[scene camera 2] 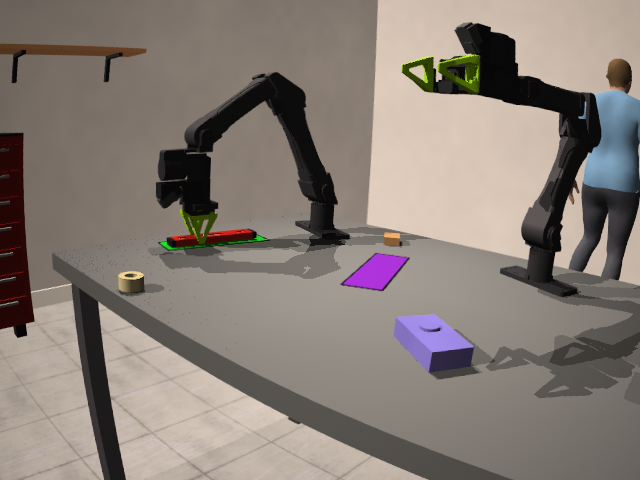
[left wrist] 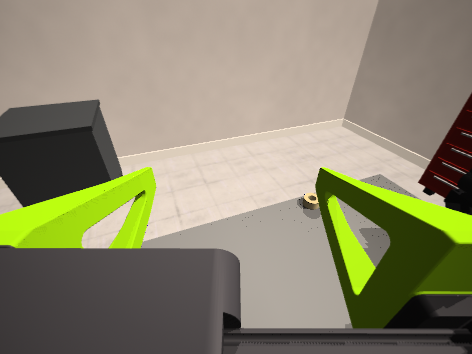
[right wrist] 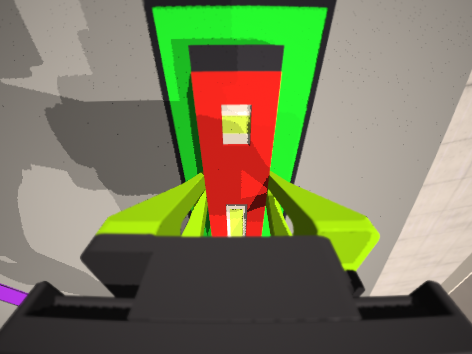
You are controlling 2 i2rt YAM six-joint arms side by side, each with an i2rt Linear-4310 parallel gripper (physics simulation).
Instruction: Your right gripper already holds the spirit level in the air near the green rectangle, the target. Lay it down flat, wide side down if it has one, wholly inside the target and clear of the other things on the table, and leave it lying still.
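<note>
The red spirit level [scene camera 2: 231, 236] [right wrist: 235, 167] with black ends is level, just above or on the green rectangle [scene camera 2: 166, 246] [right wrist: 240, 25], its length along the rectangle's. Its outline lies within the green where both show; the near end is hidden in the right wrist view. A thin gap of contact or air beneath it cannot be told. My right gripper [scene camera 2: 201, 240] [right wrist: 236, 177] points down and is shut on the spirit level near its middle. My left gripper [scene camera 2: 436, 77] [left wrist: 235, 176] is open and empty, high above the table at the right.
A purple rectangle [scene camera 2: 375, 271] [right wrist: 12, 295] lies mid-table, with an orange block [scene camera 2: 391, 239] behind it. A violet box [scene camera 2: 448, 341] with a round knob stands nearer the front. A tan ring [scene camera 2: 124, 283] [left wrist: 310, 207] stands near the table's left edge. A person [scene camera 2: 612, 139] stands behind.
</note>
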